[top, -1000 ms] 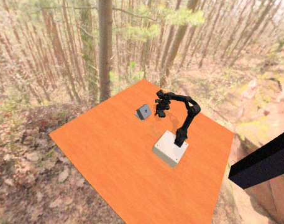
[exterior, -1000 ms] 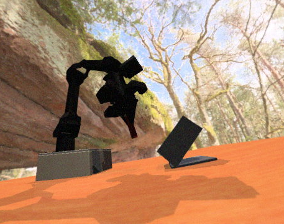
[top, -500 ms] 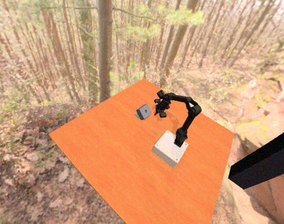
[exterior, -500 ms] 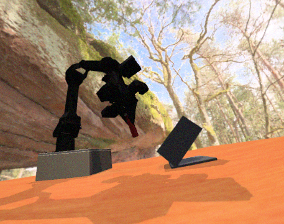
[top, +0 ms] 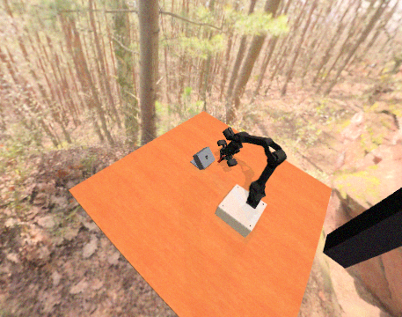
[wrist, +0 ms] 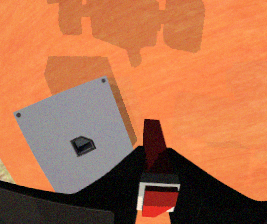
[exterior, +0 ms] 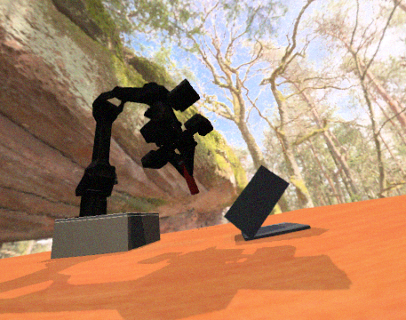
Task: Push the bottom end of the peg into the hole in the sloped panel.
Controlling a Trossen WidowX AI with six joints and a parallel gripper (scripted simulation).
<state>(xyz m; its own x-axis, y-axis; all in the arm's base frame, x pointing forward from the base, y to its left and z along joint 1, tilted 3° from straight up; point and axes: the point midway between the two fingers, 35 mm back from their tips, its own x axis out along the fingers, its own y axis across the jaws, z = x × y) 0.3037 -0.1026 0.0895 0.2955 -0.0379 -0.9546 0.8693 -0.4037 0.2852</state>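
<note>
Now: the sloped panel 12 cm ahead of my gripper tip, 1 cm to the left of it and 8 cm below it. The rest, counted from my gripper tip: red square-sided peg: 2 cm above; flat foot plate: 14 cm ahead, 1 cm to the left, 13 cm below.
</note>
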